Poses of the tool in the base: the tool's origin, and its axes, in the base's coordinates. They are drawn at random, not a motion.
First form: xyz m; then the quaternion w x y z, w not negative.
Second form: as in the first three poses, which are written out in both.
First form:
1: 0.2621 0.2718 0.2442 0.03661 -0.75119 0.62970 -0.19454
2: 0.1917 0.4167 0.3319 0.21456 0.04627 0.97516 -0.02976
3: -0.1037 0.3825 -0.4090 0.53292 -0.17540 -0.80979 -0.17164
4: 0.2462 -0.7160 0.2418 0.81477 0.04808 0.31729 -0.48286
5: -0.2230 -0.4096 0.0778 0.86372 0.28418 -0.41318 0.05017
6: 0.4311 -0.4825 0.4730 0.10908 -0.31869 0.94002 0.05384
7: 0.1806 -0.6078 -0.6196 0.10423 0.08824 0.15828 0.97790
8: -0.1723 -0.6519 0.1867 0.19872 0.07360 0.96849 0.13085
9: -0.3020 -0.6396 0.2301 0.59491 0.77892 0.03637 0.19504
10: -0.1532 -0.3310 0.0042 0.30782 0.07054 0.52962 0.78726
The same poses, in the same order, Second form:
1: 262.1 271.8 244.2 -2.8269 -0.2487 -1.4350
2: 191.7 416.7 331.9 -3.0995 0.4348 3.0561
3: -103.7 382.5 -409.0 2.9022 -1.1767 2.8751
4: 246.2 -716.0 241.8 -0.2797 0.5986 -1.1568
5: -223.0 -409.6 77.8 0.7351 -0.8364 -0.2230
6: 431.1 -482.5 473.0 3.1089 0.2417 -2.4918
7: 180.6 -607.8 -619.6 0.3376 -0.1400 2.9053
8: -172.3 -651.9 186.7 2.8330 0.3743 2.9310
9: -302.0 -639.6 230.1 1.7965 -0.2636 0.3037
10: -153.2 -331.0 4.2 1.1159 0.2167 2.5317
